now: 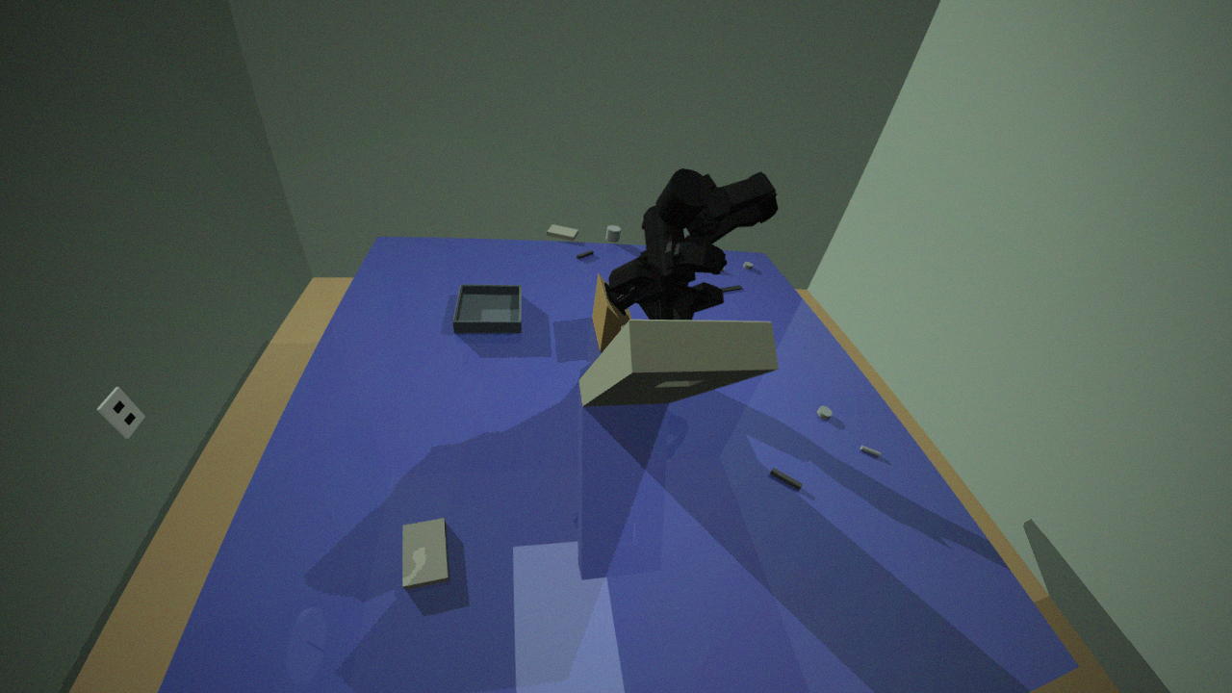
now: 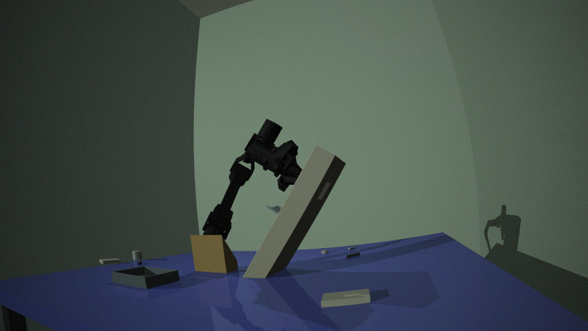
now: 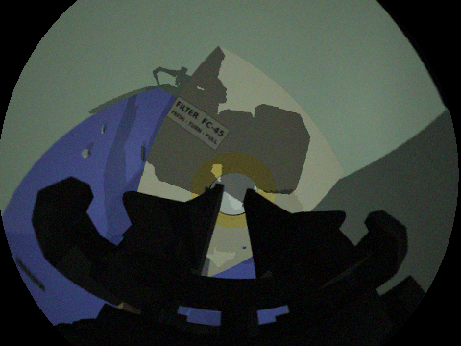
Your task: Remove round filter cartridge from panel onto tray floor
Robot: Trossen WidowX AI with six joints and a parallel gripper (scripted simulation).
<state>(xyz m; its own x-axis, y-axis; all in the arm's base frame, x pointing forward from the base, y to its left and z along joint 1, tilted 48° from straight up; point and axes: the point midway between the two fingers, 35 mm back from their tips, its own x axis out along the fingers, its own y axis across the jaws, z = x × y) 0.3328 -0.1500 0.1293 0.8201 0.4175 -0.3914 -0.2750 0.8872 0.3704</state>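
Now: gripper tip 43 cm past the dark tray, 28 cm to the left of it and 26 cm above it. Also, from my gripper tip: round filter cartridge 1 cm ahead, 1 cm below.
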